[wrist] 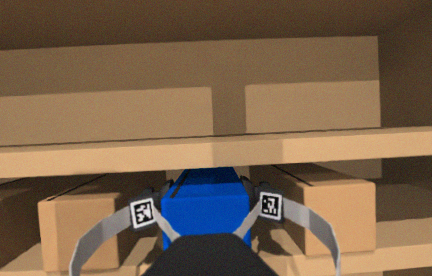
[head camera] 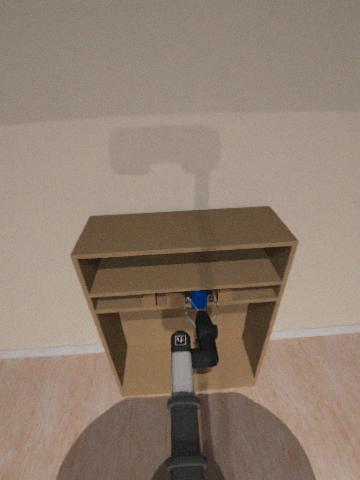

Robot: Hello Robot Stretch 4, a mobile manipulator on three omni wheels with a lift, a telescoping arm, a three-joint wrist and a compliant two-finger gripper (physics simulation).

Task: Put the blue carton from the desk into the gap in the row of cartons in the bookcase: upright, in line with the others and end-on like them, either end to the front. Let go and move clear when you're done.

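Note:
The blue carton [head camera: 199, 299] [wrist: 205, 215] is upright and end-on, reaching into the gap in the row on the bookcase's narrow middle level, under the board above. My gripper [head camera: 200, 298] [wrist: 206, 192] is shut on its near end, one finger on each side. In the wrist view a tan carton [wrist: 80, 227] is to its left and another tan carton [wrist: 340, 217] to its right, with space on both sides. The blue carton's near end looks slightly nearer to me than the tan ends. Its far end and underside are hidden.
The bookcase [head camera: 185, 232] stands against the wall. Its shelf board [wrist: 125, 159] runs close above the blue carton and the fingers. The lower shelf board [wrist: 400, 252] bears the row. Another tan carton [wrist: 12, 215] shows at the wrist view's left edge.

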